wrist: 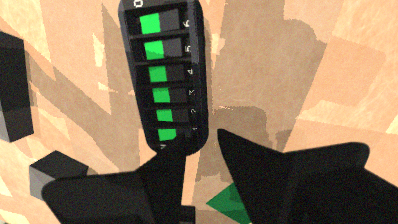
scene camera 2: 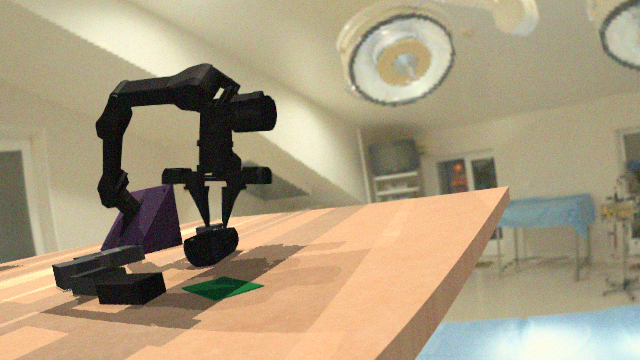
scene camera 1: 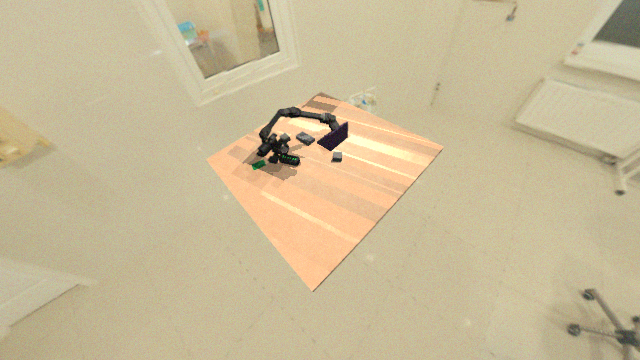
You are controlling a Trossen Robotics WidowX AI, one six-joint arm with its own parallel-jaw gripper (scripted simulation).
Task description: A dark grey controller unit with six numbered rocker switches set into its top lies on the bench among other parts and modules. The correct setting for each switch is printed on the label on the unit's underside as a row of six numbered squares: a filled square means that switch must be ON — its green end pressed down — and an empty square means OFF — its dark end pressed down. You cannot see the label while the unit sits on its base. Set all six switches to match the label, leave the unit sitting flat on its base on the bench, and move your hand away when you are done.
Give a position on a flat green plate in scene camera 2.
At 216, 289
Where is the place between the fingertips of the gripper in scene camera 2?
At 216, 227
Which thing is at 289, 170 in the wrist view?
The gripper.
